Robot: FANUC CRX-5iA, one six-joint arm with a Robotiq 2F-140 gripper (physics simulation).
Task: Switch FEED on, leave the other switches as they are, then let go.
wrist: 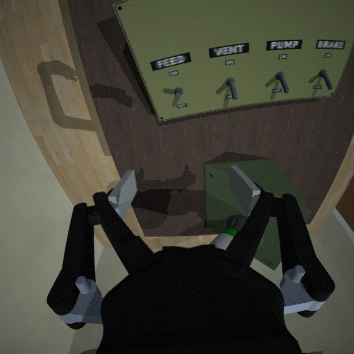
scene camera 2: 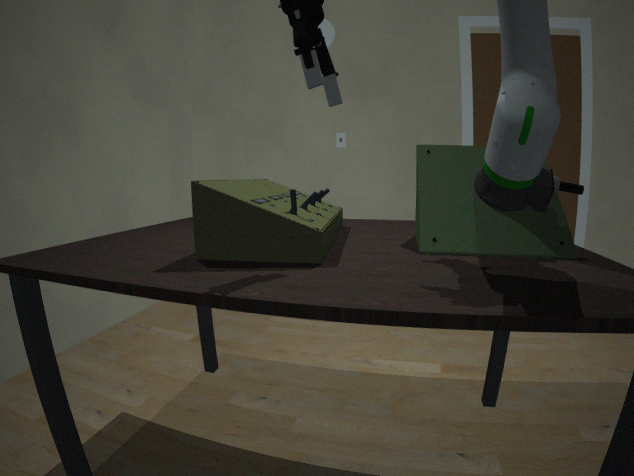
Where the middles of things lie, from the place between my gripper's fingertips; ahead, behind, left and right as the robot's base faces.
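I see the olive switch box (scene camera 2: 242, 219), and my hand is 140 mm to the left of it, 180 mm short of it and 240 mm above it.
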